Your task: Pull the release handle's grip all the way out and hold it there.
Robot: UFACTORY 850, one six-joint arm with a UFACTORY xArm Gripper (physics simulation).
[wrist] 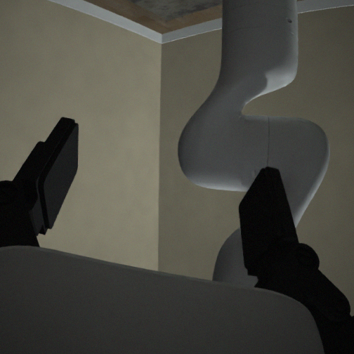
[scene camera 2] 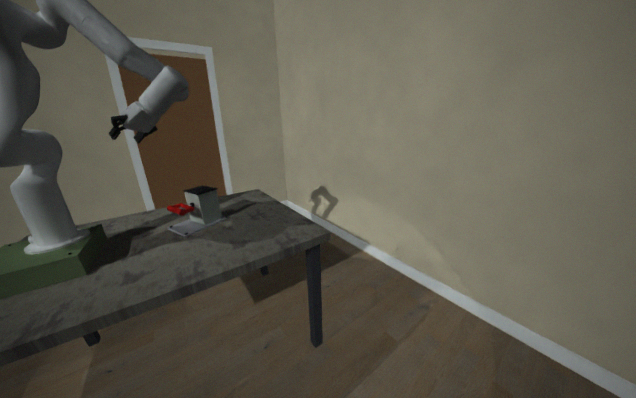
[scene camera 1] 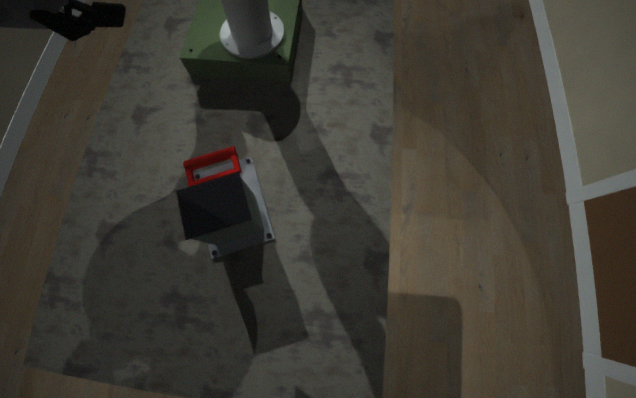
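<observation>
The release handle is a red rectangular loop point(scene camera 1: 210, 159) point(scene camera 2: 175, 209). It stands out from the side of an upright box point(scene camera 1: 215, 205) point(scene camera 2: 206, 209) that faces the arm's base. The box has a dark top and pale sides and stands on a light plate point(scene camera 1: 260, 200) point(scene camera 2: 184, 228) with dark bolts at its corners. My gripper point(scene camera 2: 126, 137) point(wrist: 166, 165) is open and empty, high above the table and well apart from the handle. Part of it shows at the top left in scene camera 1. The handle does not show in the wrist view.
The grey mottled table point(scene camera 1: 345, 100) point(scene camera 2: 165, 270) carries the box and the arm's green base block point(scene camera 1: 207, 45) point(scene camera 2: 47, 270). The arm's own thick links point(wrist: 225, 145) rise close behind the right finger in the wrist view. Walls and a brown door point(scene camera 2: 175, 125) stand beyond the table.
</observation>
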